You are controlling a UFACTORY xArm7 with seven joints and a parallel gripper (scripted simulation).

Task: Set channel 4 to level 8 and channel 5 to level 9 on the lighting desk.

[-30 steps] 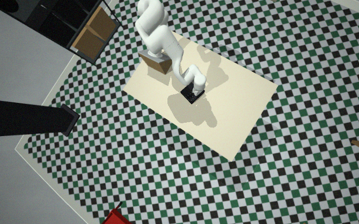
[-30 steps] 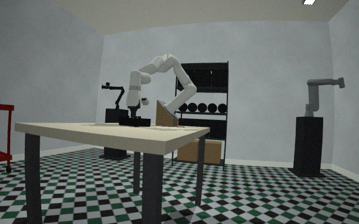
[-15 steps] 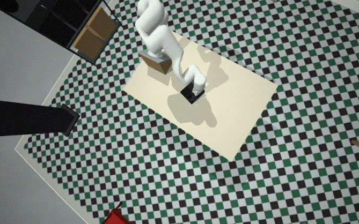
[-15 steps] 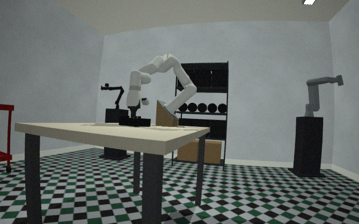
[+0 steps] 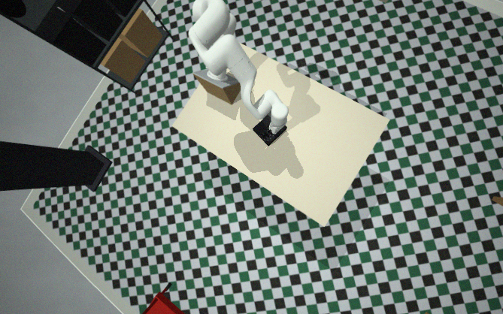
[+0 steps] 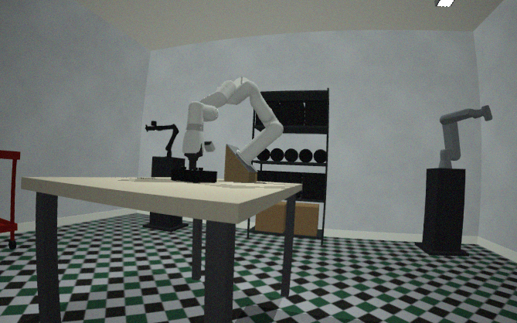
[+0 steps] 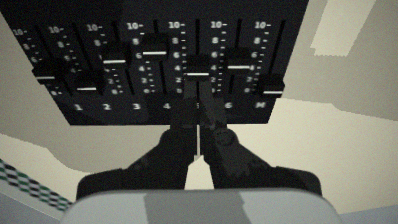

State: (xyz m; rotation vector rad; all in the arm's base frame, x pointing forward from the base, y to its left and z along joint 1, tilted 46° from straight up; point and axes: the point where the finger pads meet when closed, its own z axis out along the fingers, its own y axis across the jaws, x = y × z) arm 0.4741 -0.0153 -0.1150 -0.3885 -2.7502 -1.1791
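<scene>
Right now the channel 4 fader cap is 4 cm behind my hand, 1 cm to the right of it and 1 cm below it. Round my hand: channel 1 cap 8 cm to the right, 5 cm behind, 1 cm below; channel 5 fader cap 2 cm behind, 1 cm to the left, 1 cm below; channel 3 fader cap 4 cm behind, 3 cm to the right, 1 cm below.
</scene>
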